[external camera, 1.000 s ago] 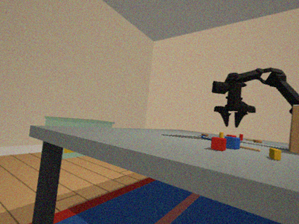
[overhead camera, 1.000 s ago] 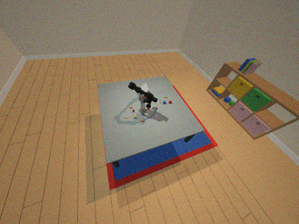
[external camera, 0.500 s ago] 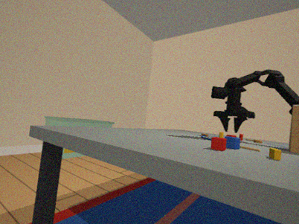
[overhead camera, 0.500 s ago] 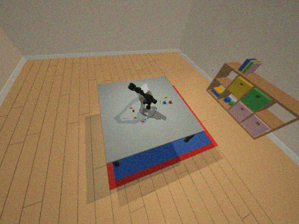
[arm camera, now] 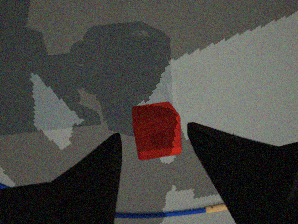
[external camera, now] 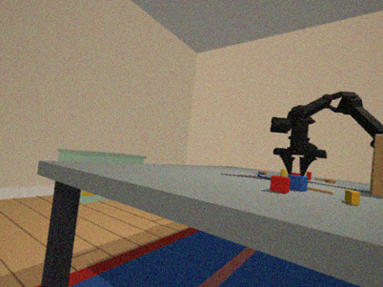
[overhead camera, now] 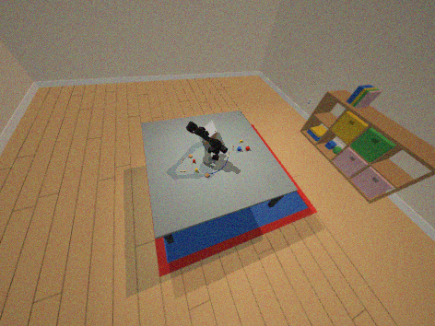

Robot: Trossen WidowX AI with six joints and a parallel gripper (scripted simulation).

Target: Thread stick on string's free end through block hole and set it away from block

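Now: gripper tip 10 mm above the red cube. The rest, counted from my gripper tip: yellow block (370 mm to the left, 160 mm behind, 10 mm below); round button (170 mm ahead, 150 mm to the right, 10 mm below); blue cube (290 mm to the left, 50 mm behind).
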